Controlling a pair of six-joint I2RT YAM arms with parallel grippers.
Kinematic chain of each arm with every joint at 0, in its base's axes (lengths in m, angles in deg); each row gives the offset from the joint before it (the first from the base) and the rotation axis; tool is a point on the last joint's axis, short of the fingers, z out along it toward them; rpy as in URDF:
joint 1: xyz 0 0 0.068 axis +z
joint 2: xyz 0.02 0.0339 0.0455 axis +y
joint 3: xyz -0.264 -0.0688 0 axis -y
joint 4: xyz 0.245 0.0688 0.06 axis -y
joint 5: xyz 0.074 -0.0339 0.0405 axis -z
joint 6: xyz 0.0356 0 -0.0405 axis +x
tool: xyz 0 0 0 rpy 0 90 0
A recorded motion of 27 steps. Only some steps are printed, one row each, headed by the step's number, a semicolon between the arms.
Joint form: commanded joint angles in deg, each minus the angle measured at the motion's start. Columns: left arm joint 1, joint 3, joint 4, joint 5, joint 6, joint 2; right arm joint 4, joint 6, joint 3, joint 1, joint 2, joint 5.
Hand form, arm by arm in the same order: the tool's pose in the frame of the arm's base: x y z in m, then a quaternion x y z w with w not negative. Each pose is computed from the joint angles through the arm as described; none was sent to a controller.
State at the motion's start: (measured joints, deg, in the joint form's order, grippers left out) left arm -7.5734 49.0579 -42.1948 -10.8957 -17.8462 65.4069; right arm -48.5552 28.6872 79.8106 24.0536 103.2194 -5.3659
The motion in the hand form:
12: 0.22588 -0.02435 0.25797 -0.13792 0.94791 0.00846 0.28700; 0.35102 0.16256 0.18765 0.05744 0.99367 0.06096 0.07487
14: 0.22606 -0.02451 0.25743 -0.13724 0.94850 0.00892 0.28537; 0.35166 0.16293 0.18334 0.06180 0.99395 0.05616 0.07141
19: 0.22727 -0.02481 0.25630 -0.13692 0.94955 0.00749 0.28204; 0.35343 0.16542 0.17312 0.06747 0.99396 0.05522 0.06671
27: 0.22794 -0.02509 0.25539 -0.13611 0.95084 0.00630 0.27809; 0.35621 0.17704 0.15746 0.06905 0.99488 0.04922 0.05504
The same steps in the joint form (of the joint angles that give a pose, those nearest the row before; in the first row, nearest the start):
12: -0.07 2.80 -0.52 1.31 -3.59 1.61; -2.60 2.79 4.87 0.60 9.42 3.23
14: -0.11 2.80 -0.60 1.32 -3.56 1.74; -2.51 3.28 4.79 0.64 10.04 3.58
19: -0.10 2.88 -0.60 1.58 -3.60 2.17; -1.25 4.15 4.38 0.86 11.41 3.51
27: -0.11 2.98 -0.79 1.84 -3.60 2.51; -0.62 5.65 5.47 2.22 14.58 3.67

